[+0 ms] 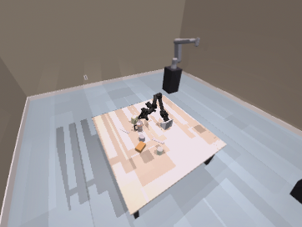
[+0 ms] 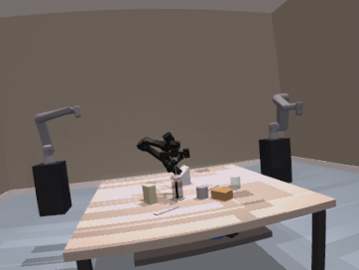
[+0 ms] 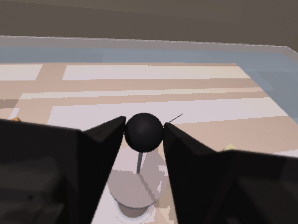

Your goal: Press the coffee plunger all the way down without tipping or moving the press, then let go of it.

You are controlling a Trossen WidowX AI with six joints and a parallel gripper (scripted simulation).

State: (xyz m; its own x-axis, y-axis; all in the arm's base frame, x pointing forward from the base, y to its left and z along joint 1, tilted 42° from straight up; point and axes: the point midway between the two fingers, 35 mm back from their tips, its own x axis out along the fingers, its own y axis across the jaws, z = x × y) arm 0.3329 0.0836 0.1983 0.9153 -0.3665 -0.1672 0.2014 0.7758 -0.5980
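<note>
My gripper tip is now 120 mm above the coffee press. Round my gripper tip: orange block (100 mm ahead, 250 mm to the left, 210 mm below).
</note>
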